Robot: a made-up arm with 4 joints. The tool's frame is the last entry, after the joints.
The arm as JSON. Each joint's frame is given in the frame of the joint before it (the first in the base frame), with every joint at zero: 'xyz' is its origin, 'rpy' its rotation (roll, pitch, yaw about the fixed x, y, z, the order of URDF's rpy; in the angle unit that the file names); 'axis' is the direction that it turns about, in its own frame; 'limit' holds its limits. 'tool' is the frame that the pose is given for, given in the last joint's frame.
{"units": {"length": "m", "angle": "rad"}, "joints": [
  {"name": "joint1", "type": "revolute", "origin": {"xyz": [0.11, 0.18, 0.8], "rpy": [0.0, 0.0, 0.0]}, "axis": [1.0, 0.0, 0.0], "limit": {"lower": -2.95, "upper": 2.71}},
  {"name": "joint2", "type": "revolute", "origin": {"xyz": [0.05, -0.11, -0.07], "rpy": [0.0, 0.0, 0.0]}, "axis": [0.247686, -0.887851, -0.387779], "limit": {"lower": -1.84, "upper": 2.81}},
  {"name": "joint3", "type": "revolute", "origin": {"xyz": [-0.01, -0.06, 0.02], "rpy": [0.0, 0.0, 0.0]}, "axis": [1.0, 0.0, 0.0], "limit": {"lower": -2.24, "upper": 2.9}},
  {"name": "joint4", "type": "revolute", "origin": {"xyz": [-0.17, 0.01, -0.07], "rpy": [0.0, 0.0, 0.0]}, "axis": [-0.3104, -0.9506, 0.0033], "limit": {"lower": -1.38, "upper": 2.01}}
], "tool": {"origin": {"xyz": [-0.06, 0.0, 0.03], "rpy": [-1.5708, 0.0, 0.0]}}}
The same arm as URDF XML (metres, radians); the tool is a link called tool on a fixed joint. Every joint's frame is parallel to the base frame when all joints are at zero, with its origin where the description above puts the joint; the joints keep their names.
<robot name="arm">
  <joint name="joint1" type="revolute">
    <parent link="base"/>
    <child link="link1"/>
    <origin xyz="0.11 0.18 0.8"/>
    <axis xyz="1 0 0"/>
    <limit lower="-2.95" upper="2.71"/>
  </joint>
  <joint name="joint2" type="revolute">
    <parent link="link1"/>
    <child link="link2"/>
    <origin xyz="0.05 -0.11 -0.07"/>
    <axis xyz="0.247686 -0.887851 -0.387779"/>
    <limit lower="-1.84" upper="2.81"/>
  </joint>
  <joint name="joint3" type="revolute">
    <parent link="link2"/>
    <child link="link3"/>
    <origin xyz="-0.01 -0.06 0.02"/>
    <axis xyz="1 0 0"/>
    <limit lower="-2.24" upper="2.9"/>
  </joint>
  <joint name="joint4" type="revolute">
    <parent link="link3"/>
    <child link="link4"/>
    <origin xyz="-0.17 0.01 -0.07"/>
    <axis xyz="-0.3104 -0.9506 0.0033"/>
    <limit lower="-1.38" upper="2.01"/>
  </joint>
  <joint name="tool_fixed" type="fixed">
    <parent link="link4"/>
    <child link="tool"/>
    <origin xyz="-0.06 0 0.03" rpy="-1.5708 0 0"/>
  </joint>
  <link name="base"/>
  <link name="link1"/>
  <link name="link2"/>
  <link name="link3"/>
  <link name="link4"/>
  <link name="tool"/>
</robot>

